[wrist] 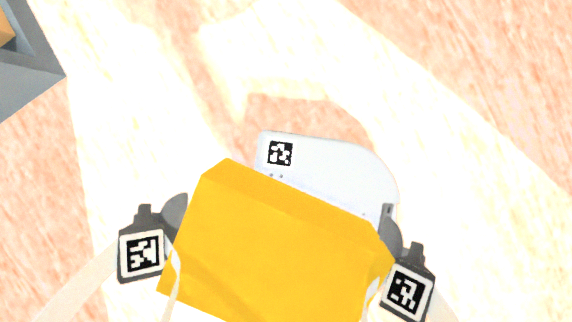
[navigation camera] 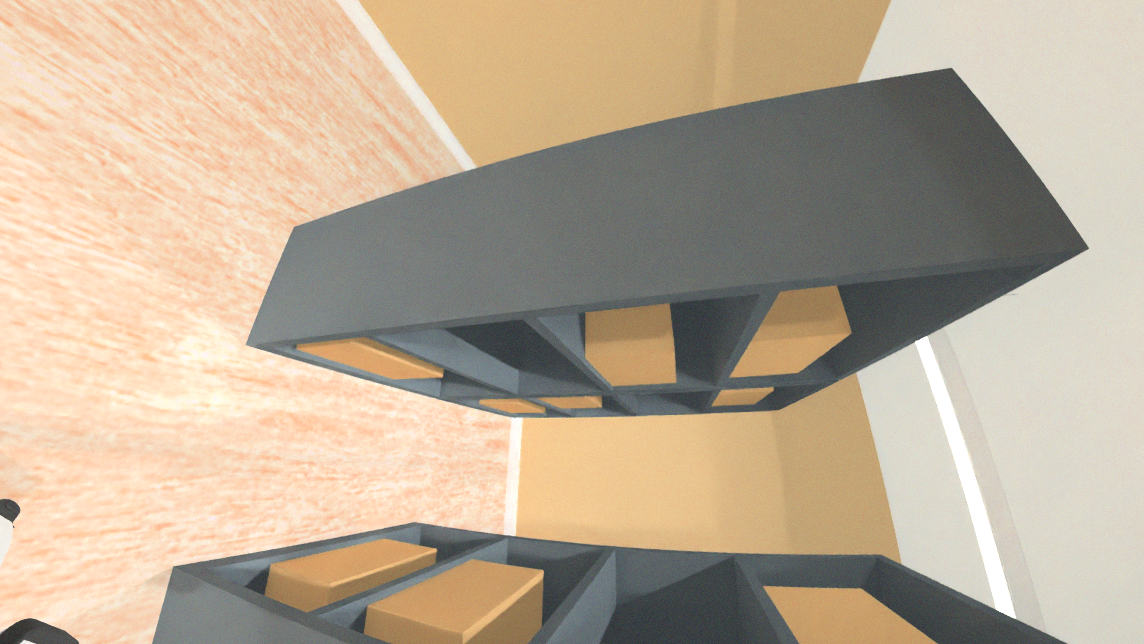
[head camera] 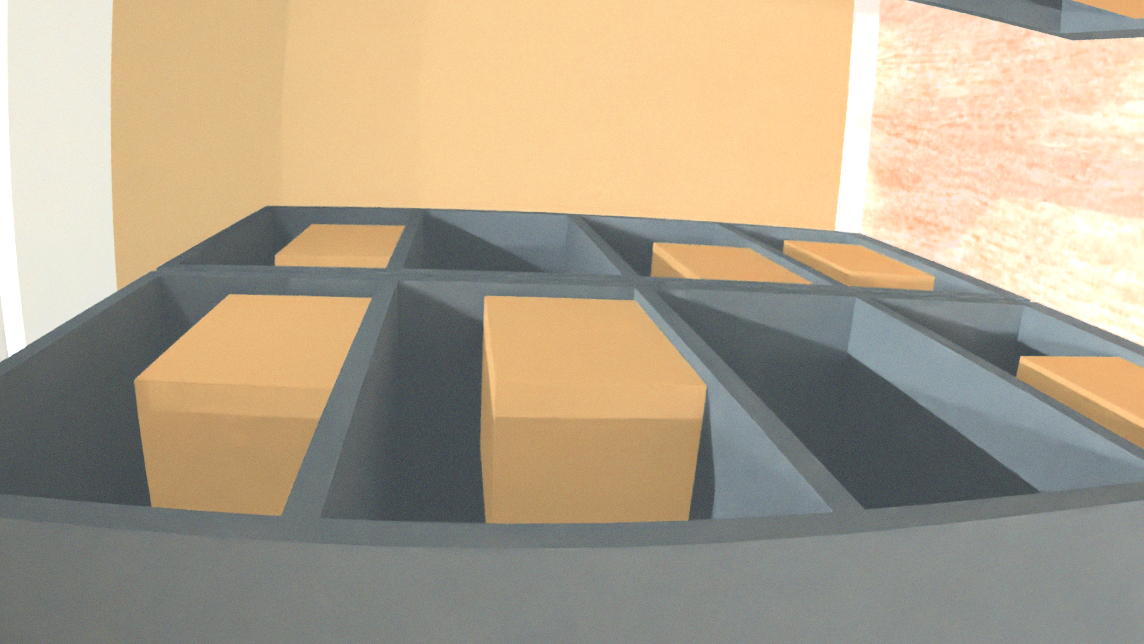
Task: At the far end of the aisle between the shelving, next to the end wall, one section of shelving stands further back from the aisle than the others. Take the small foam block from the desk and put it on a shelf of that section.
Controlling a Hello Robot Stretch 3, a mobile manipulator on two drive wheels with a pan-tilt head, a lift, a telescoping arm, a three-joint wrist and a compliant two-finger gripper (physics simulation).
A yellow foam block shows in the wrist view (247, 240); in the navigation camera view it is out of frame, in the head camera view it is out of frame. One and the same spot on a ceiling: (head camera: 64, 239) is (navigation camera: 892, 387).
